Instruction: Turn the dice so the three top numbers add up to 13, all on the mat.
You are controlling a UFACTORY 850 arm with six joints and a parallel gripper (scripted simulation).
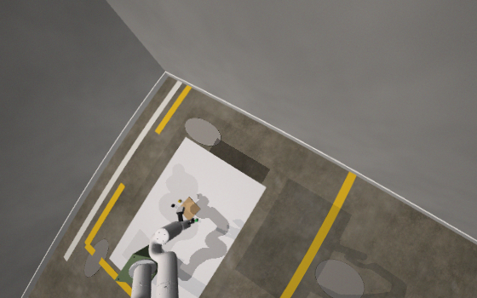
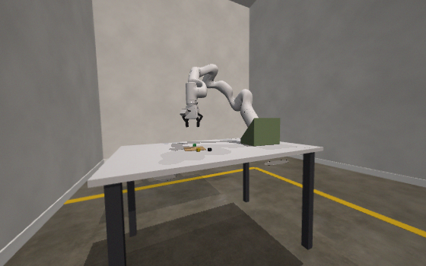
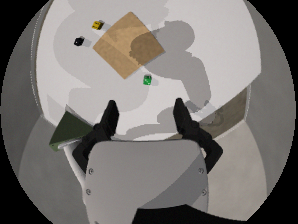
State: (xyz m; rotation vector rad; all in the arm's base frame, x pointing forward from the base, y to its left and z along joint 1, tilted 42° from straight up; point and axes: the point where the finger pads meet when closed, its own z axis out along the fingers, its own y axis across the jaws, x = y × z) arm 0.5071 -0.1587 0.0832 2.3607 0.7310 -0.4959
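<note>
Now: the green die 20 mm behind my hand, 20 mm to the right of it and 150 mm below it. The rest, counted from my hand: black die: 20 mm behind, 220 mm to the left, 150 mm below; yellow die: 50 mm ahead, 180 mm to the left, 150 mm below; tan mat: 30 mm ahead, 80 mm to the left, 160 mm below.
</note>
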